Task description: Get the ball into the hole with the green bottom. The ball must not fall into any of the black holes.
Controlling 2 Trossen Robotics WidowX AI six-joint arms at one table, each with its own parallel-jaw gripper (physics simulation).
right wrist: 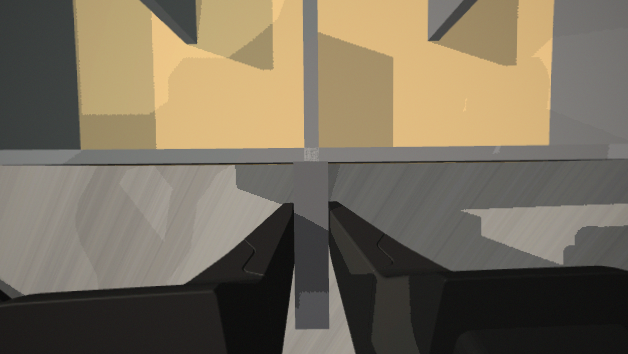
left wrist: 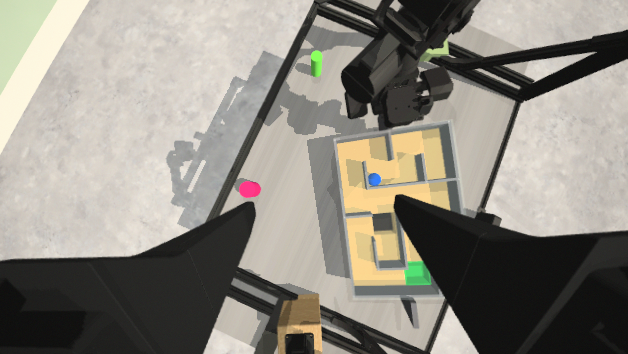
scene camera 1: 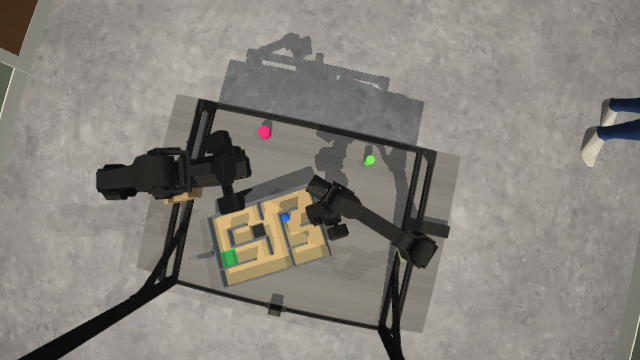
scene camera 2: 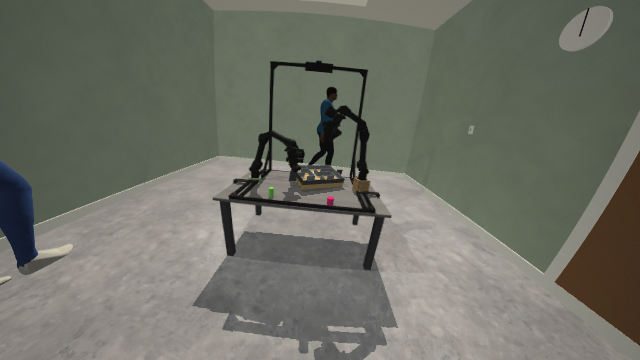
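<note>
The tan maze box with grey walls (scene camera 1: 277, 272) (scene camera 2: 320, 185) (left wrist: 357, 200) has a blue ball (scene camera 1: 285, 217) (left wrist: 374, 179) in the corner where a short inner wall meets the long dividing wall. The green-bottomed hole (scene camera 1: 229, 257) (left wrist: 417, 273) is in the other half. A black hole (scene camera 1: 258, 230) (left wrist: 383, 221) lies between them. My right gripper (scene camera 1: 320, 214) (scene camera 2: 296, 167) (right wrist: 310, 212) is shut on the box's grey handle (right wrist: 311, 250). My left gripper (scene camera 1: 235, 169) (scene camera 2: 332, 131) (left wrist: 324, 204) is open and empty, high above the table beside the box; one finger hides part of the maze in the left wrist view.
A pink cylinder (scene camera 1: 264, 132) (scene camera 2: 330, 201) (left wrist: 250, 189) and a green cylinder (scene camera 1: 369, 160) (scene camera 2: 271, 192) (left wrist: 316, 64) stand near the table's far edge in scene camera 1. A brown block (scene camera 2: 361, 185) (left wrist: 300, 315) is by the left arm's base. A black frame (scene camera 2: 271, 110) surrounds the workspace.
</note>
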